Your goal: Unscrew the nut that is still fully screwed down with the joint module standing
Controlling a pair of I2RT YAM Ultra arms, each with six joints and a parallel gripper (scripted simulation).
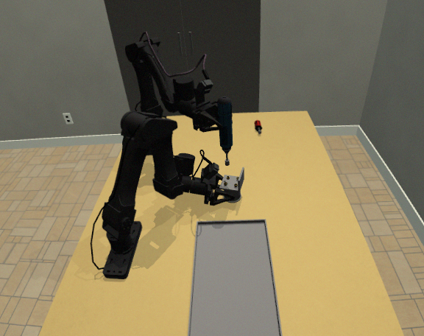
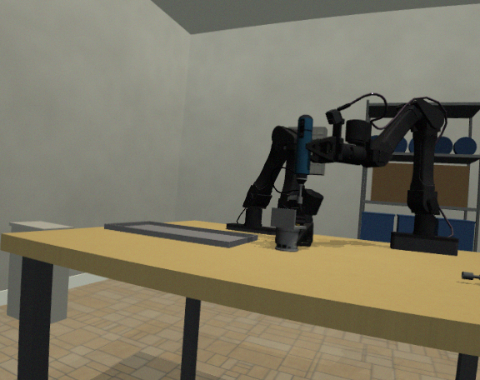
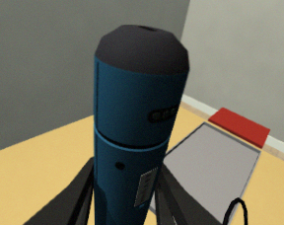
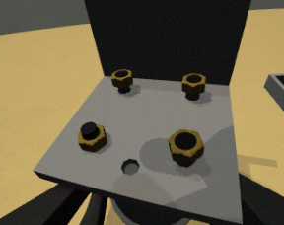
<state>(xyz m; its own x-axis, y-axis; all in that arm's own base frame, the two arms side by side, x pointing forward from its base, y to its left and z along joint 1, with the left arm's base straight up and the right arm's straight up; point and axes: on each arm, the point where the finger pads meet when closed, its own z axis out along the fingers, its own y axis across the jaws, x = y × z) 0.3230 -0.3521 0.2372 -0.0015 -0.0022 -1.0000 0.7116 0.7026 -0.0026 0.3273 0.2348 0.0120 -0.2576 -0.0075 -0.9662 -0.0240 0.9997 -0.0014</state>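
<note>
The joint module lies 1 cm above my right hand. Round my right hand: bracket: 5 cm above; grey tray: 33 cm to the right, 2 cm below, 1 cm behind; socket: 12 cm above, 2 cm to the left, 1 cm behind.
</note>
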